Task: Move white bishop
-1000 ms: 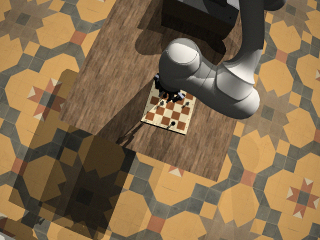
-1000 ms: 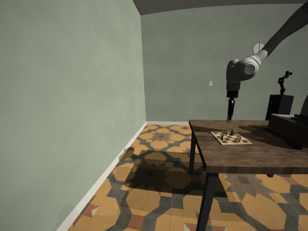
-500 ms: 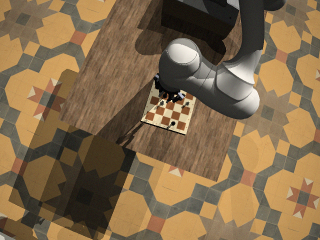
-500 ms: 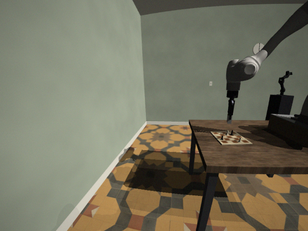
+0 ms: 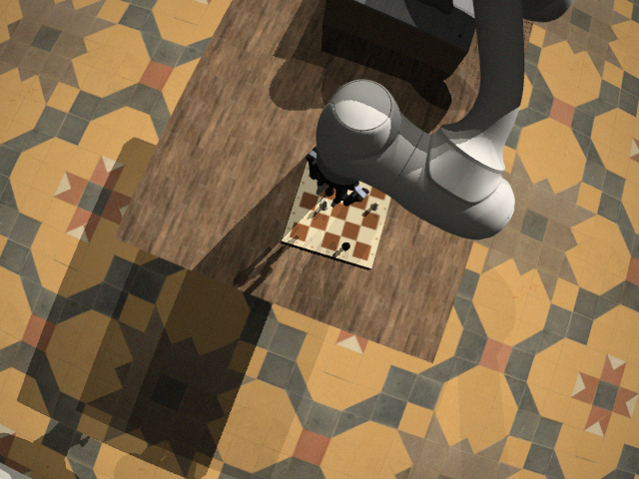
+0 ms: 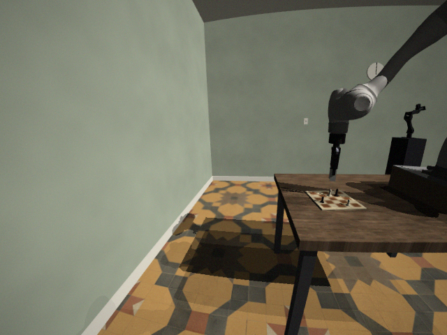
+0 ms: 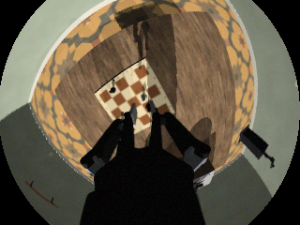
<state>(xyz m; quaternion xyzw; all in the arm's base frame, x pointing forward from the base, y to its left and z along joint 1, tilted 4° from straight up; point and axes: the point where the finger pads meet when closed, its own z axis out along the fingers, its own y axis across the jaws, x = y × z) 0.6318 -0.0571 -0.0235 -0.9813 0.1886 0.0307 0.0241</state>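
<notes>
Now: the white bishop 100 mm below my hand. Also, from my hand: chessboard: 40 mm to the left, 130 mm below; black piece: 80 mm ahead, 80 mm to the left, 110 mm below.
</notes>
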